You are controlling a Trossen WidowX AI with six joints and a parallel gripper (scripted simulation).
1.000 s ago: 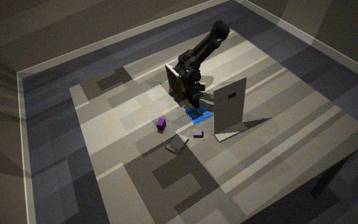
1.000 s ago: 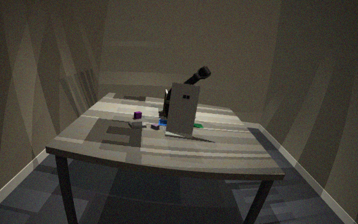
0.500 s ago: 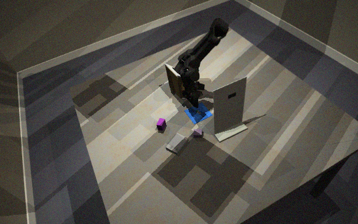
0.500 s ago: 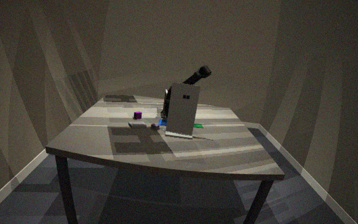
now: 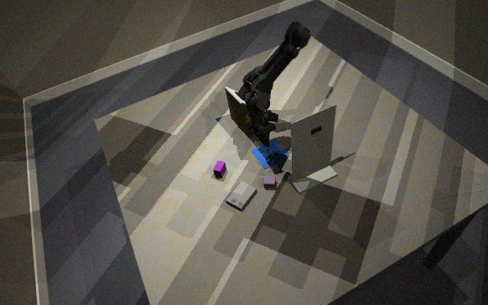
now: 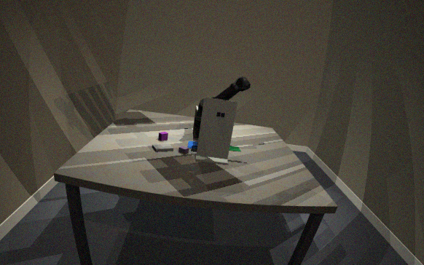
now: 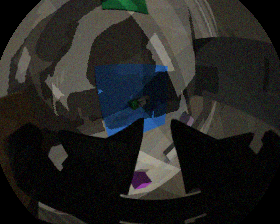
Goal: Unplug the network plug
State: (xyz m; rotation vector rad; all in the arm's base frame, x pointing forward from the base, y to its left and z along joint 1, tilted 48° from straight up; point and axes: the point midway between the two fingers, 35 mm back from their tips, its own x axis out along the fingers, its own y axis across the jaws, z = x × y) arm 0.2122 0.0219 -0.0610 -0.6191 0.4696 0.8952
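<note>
Right now my gripper tip is 1 cm short of the network plug, 1 cm to the right of it and 4 cm above it. Round my gripper tip: blue marked square (1 cm ahead, 1 cm to the left, 5 cm below); then green flat piece (22 cm to the left, 5 cm below); then flat grey plate (12 cm ahead, 20 cm to the right, 4 cm below).
</note>
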